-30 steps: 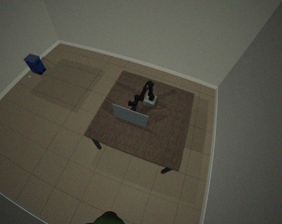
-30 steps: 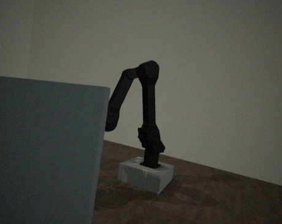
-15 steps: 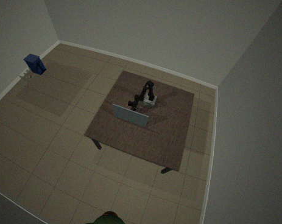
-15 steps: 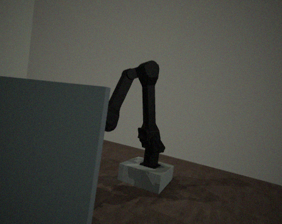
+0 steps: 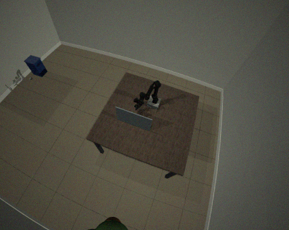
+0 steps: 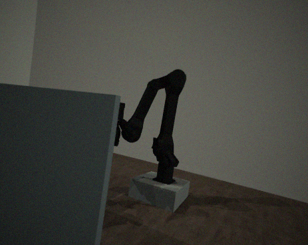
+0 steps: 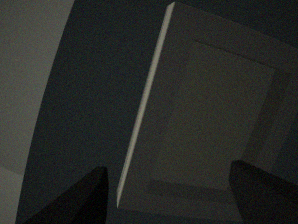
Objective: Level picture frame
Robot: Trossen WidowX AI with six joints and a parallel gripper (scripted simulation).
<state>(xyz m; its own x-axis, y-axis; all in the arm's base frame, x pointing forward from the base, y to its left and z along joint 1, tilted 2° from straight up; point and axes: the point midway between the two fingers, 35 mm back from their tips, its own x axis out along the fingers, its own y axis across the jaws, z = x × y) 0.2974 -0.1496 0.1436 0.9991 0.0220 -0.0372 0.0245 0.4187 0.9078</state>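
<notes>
My gripper tip is 100 mm short of the grey picture frame and 50 mm above it. Round my gripper tip: blue-grey wall panel (110 mm ahead, 10 mm to the left, 60 mm below).
</notes>
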